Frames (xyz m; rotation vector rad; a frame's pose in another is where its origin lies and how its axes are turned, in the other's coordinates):
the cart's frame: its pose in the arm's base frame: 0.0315 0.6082 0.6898 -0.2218 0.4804 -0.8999
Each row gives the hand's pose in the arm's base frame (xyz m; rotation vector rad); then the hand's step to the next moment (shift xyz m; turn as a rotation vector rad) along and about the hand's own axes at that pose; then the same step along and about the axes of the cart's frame.
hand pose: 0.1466 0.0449 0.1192 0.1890 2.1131 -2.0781
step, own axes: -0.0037 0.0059 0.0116 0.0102 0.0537 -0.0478
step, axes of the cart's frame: 0.0133 -0.0013 -0.0018 -0.0221 0.0499 -0.0479
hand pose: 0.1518 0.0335 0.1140 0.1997 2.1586 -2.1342
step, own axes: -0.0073 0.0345 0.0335 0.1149 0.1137 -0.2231
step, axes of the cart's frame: 0.0430 0.0008 -0.0227 -0.1881 0.1239 -0.1587
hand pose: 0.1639 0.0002 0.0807 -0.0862 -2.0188 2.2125
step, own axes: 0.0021 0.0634 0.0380 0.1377 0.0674 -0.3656
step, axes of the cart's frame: 0.0459 -0.0115 -0.0569 -0.3154 0.2013 -0.1310
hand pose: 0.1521 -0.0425 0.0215 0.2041 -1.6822 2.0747
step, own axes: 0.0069 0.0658 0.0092 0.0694 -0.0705 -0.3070
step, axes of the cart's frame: 0.0106 -0.0151 -0.0642 -0.2488 0.2043 0.0196
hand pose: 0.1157 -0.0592 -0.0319 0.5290 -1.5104 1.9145
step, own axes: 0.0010 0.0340 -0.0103 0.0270 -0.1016 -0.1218
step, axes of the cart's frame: -0.0087 -0.0032 -0.0343 -0.0956 0.1033 0.0779
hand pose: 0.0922 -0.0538 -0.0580 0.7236 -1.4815 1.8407
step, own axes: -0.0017 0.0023 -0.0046 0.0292 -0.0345 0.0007
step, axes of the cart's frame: -0.0024 0.0032 -0.0036 -0.0158 -0.0055 0.0420
